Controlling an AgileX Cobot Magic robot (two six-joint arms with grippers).
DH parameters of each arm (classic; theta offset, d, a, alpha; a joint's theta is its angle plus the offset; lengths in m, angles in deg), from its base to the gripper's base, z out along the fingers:
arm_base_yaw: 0 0.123 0 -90
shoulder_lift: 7.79 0 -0.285 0
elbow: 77.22 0 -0.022 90
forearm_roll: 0 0.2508 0 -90
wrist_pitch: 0 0 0.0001 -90
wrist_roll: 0 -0.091 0 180
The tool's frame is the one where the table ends.
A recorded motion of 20 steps. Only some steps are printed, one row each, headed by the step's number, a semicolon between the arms.
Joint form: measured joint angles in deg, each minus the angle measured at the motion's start. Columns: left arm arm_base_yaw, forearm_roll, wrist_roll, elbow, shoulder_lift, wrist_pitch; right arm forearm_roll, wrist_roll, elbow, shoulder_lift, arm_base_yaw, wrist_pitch.
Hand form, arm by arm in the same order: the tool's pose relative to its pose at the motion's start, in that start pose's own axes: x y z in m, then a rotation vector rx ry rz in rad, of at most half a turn. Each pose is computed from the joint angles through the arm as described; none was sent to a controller.
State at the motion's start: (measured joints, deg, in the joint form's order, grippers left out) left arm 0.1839 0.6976 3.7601 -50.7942 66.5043 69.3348; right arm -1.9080 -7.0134 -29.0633 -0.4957 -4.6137 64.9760
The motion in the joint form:
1: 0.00 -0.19 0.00 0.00 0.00 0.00; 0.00 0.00 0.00 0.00 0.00 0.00
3: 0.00 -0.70 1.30 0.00 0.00 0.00; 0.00 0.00 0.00 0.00 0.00 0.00
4: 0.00 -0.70 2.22 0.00 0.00 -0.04; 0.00 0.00 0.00 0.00 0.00 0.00
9: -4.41 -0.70 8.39 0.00 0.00 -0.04; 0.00 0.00 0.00 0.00 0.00 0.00
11: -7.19 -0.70 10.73 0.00 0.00 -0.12; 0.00 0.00 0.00 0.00 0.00 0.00
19: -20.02 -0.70 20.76 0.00 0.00 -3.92; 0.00 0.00 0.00 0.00 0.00 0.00
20: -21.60 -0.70 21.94 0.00 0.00 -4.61; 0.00 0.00 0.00 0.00 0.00 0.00
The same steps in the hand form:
1: 0.0000 -0.0003 0.0000 0.0031 0.0002 -0.0012; 0.0000 0.0000 0.0000 0.0000 0.0000 0.0000
3: 0.0001 -0.0010 0.0000 0.0114 0.0009 -0.0270; 0.0000 0.0000 0.0000 0.0000 0.0000 0.0000
4: 0.0000 -0.0010 0.0000 0.0114 0.0003 -0.0431; 0.0000 0.0000 0.0000 0.0000 0.0000 0.0000
9: 0.0014 -0.0155 -0.0003 0.0247 0.0023 -0.0749; 0.0000 0.0000 0.0000 0.0000 0.0000 0.0000
11: 0.0028 -0.0246 -0.0005 0.0332 0.0025 -0.0680; 0.0000 0.0000 0.0000 0.0000 0.0000 0.0000
19: 0.0095 -0.0673 -0.0030 0.0973 -0.0471 -0.0247; 0.0000 0.0000 0.0000 0.0000 0.0000 0.0000
20: 0.0107 -0.0727 -0.0035 0.1083 -0.0556 -0.0187; 0.0000 0.0000 0.0000 0.0000 0.0000 0.0000

